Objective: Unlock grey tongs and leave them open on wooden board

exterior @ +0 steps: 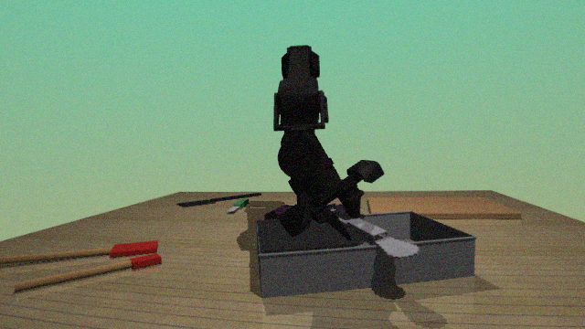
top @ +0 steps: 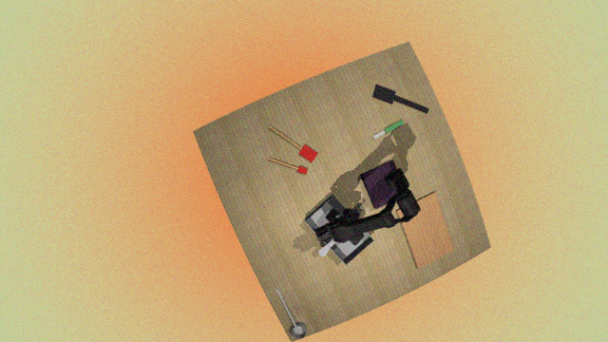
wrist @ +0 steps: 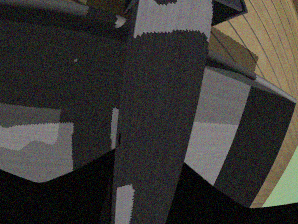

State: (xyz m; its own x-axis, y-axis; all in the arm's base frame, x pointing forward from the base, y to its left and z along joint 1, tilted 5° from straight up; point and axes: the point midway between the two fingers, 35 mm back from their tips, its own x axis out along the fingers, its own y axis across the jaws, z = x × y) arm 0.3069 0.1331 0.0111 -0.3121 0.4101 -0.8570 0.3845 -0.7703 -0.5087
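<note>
My gripper tip is now 4 cm short of the grey roasting tin. The rest, counted from my gripper tip: wooden board 41 cm behind, 19 cm to the left, 2 cm below; black spatula 53 cm to the right, 49 cm behind, 3 cm below.
</note>
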